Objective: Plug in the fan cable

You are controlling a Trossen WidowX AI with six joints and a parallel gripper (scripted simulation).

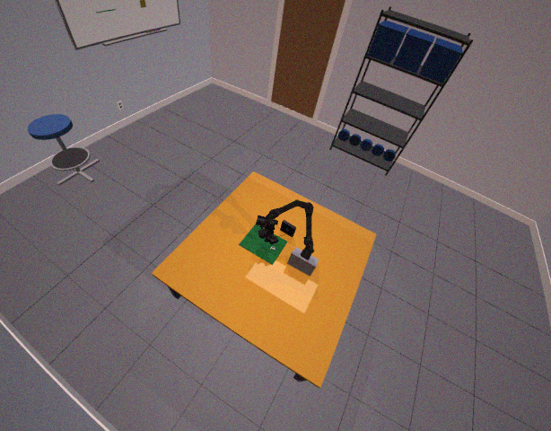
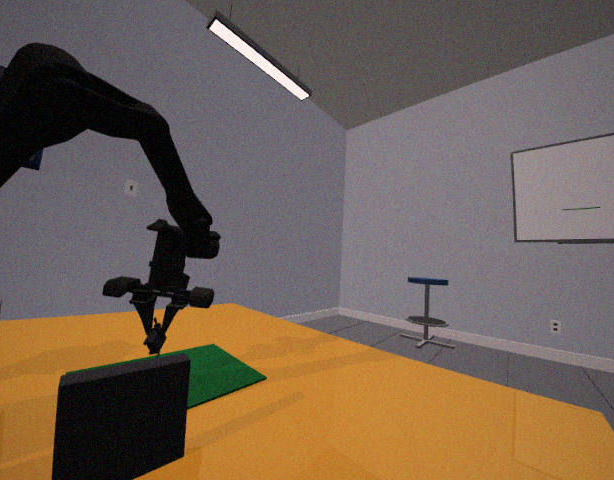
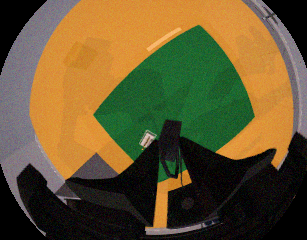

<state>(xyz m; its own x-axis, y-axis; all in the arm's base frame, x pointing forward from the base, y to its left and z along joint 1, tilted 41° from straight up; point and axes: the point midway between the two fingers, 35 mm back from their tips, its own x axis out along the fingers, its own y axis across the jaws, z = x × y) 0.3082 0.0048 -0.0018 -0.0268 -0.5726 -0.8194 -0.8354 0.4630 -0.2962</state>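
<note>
My gripper tip is now 30 mm short of the green board, 10 mm to the left of it and 100 mm above it. Also, from my gripper tip: black fan (80 mm behind, 200 mm to the right, 30 mm below); dark fan plug (10 mm to the right, 10 mm below).
</note>
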